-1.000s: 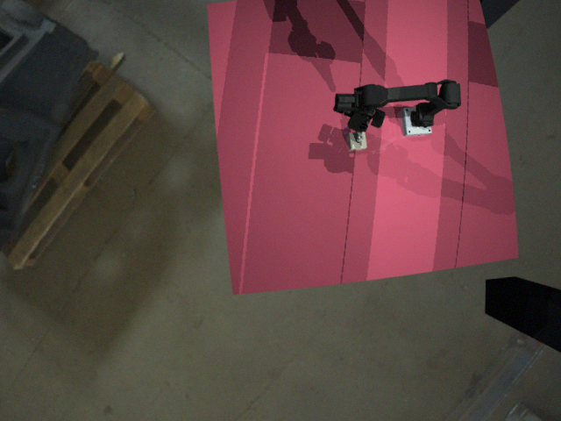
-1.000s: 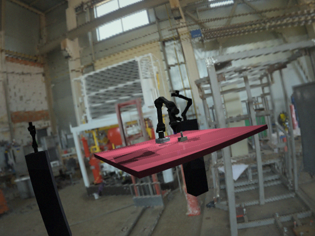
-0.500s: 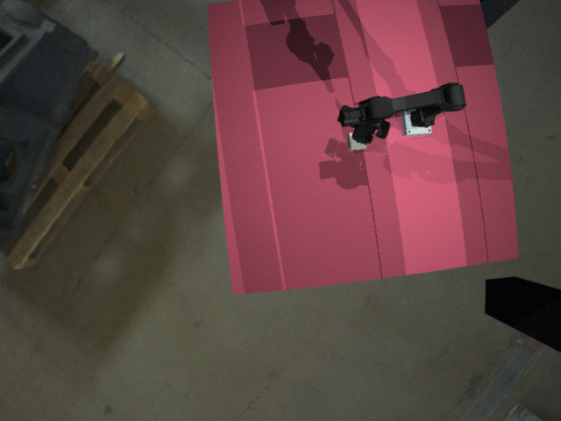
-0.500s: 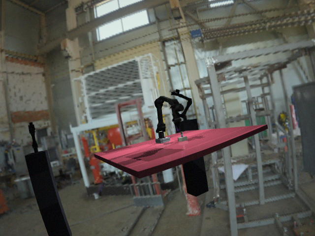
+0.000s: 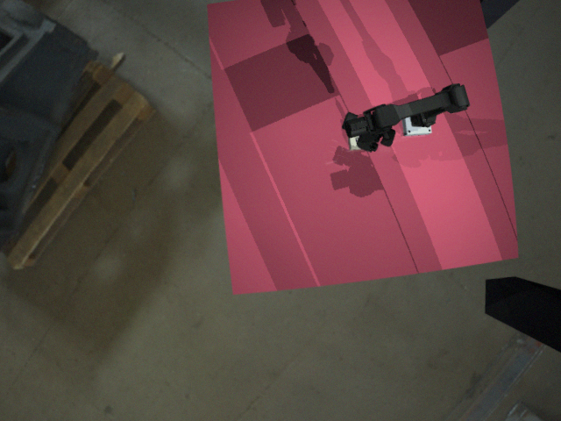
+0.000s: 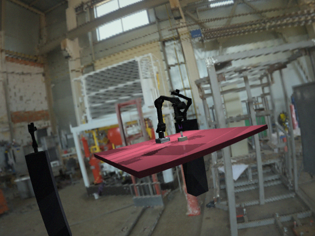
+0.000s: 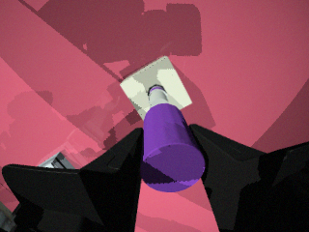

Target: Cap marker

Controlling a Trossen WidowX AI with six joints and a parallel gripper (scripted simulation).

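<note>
My gripper tip is 12 cm above the holder block. The rest, counted from my gripper tip: purple cap: 1 cm above.
</note>
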